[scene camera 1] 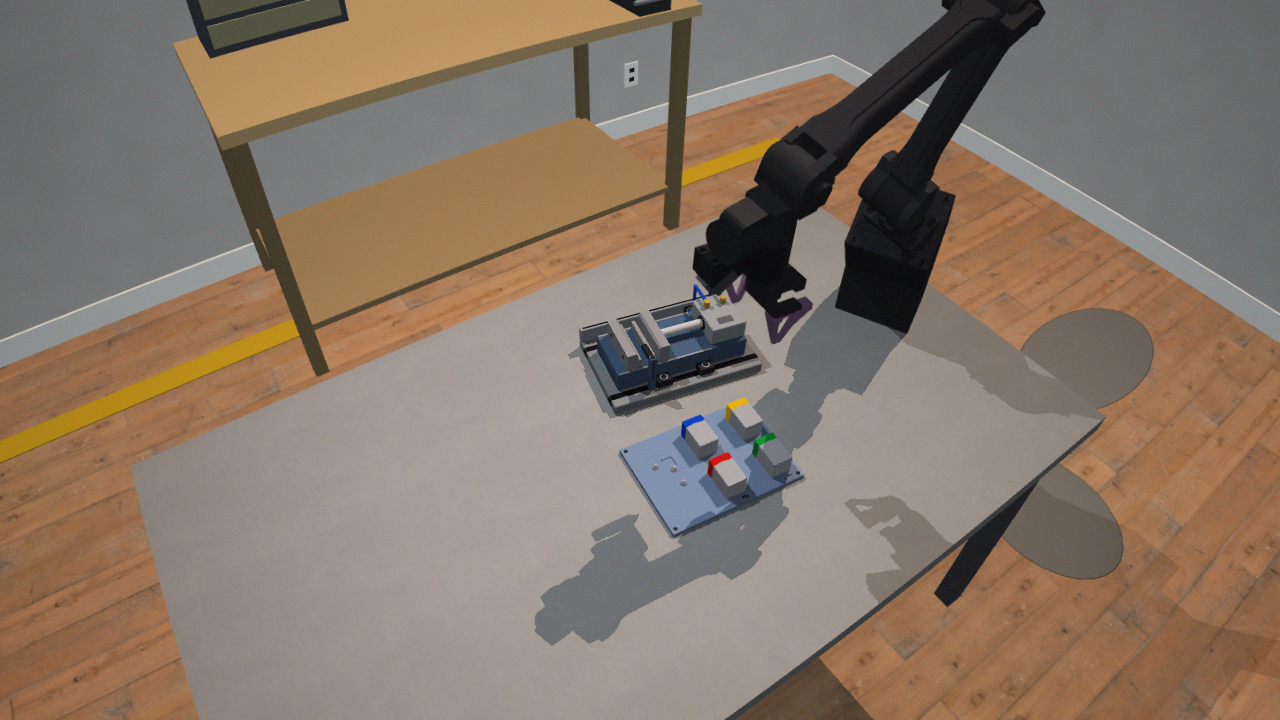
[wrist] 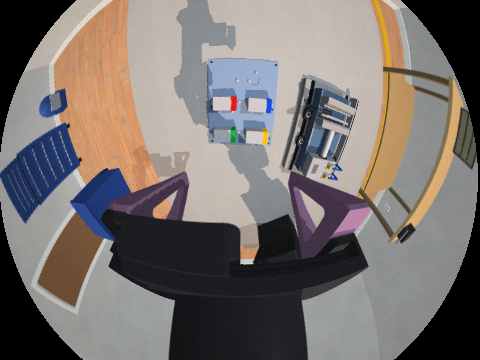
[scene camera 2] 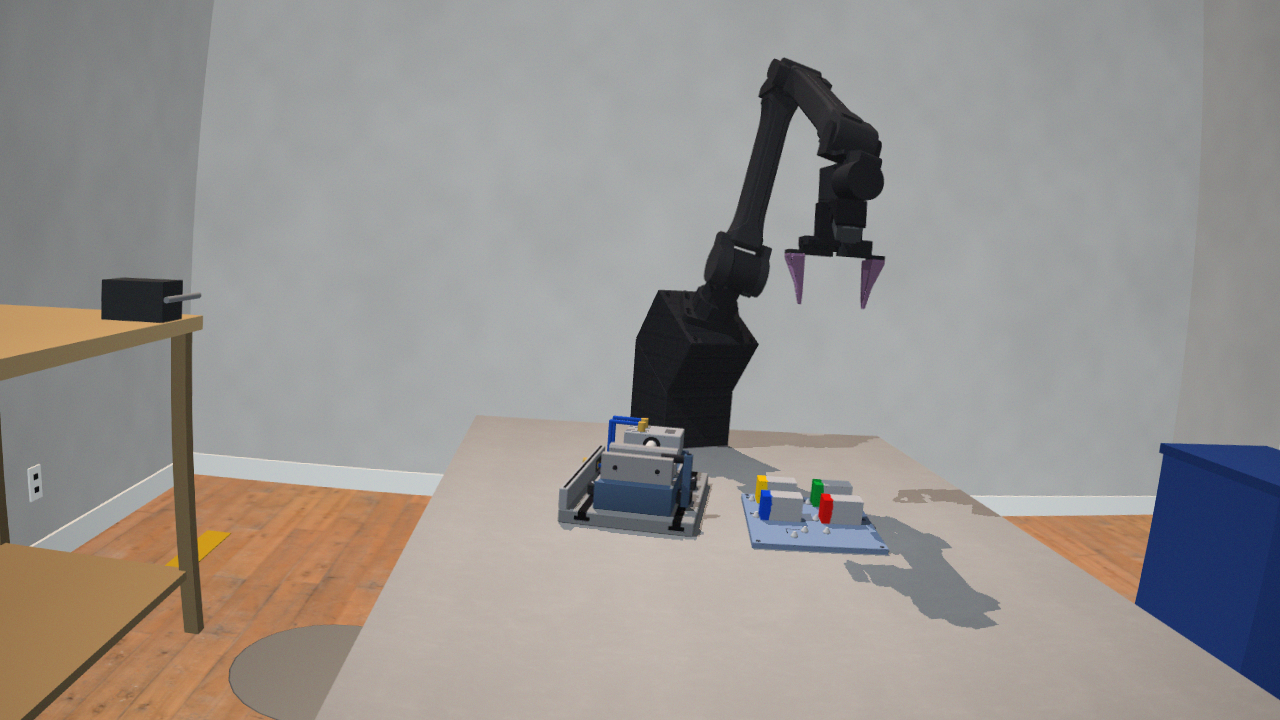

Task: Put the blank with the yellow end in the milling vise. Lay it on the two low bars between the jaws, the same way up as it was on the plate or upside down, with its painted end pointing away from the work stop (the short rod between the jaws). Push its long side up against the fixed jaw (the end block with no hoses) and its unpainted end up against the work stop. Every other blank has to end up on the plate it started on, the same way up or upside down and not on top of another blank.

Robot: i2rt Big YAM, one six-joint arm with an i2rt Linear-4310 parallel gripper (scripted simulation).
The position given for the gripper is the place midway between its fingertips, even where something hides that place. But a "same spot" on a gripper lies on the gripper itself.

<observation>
gripper: scene camera 1 755, 322; wrist; scene camera 2
same spot on gripper: [scene camera 2: 874, 263] = [wrist: 127, 203]
</observation>
